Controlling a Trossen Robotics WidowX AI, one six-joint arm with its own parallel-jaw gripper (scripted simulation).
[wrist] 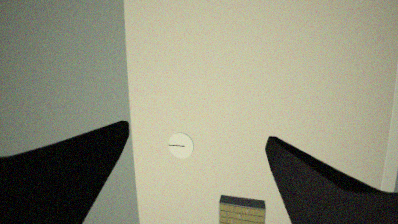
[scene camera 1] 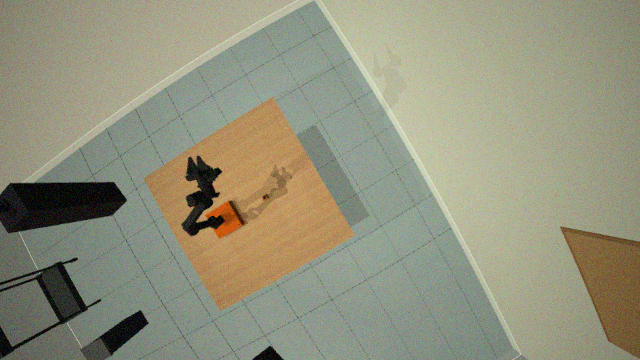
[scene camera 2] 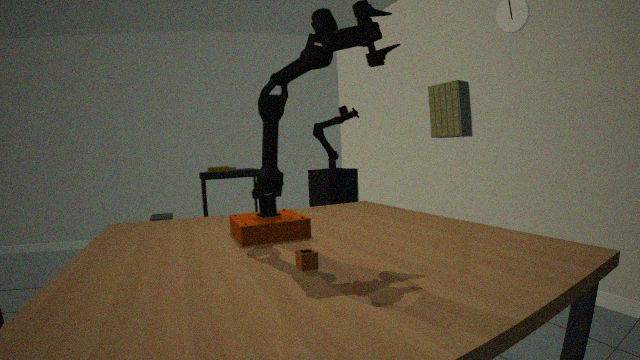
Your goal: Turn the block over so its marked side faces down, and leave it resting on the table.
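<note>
My gripper point(scene camera 1: 193, 156) is holding nothing, and it is open. I can find the gripper in the wrist view point(wrist: 199, 135) too.
</note>
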